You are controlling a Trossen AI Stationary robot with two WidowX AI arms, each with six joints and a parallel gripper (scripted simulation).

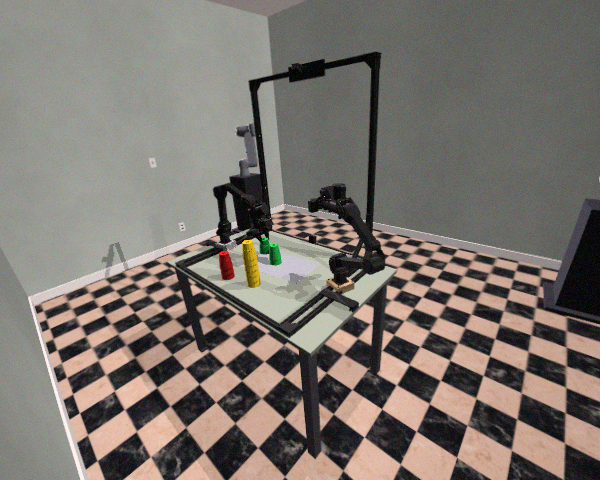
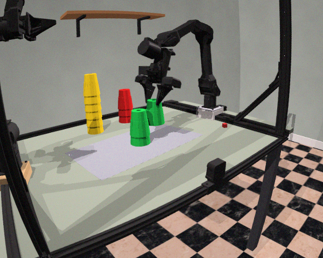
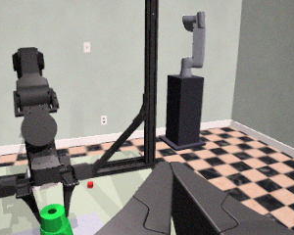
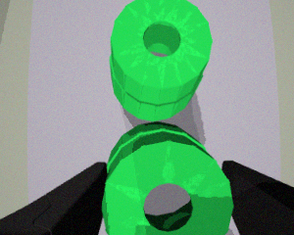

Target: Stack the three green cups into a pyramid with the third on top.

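Now: right hand 16 cm above the grey mat and 9 cm to the right of it. From my right hand the other things lie so: red cube 28 cm to the right, 15 cm below, 13 cm behind.
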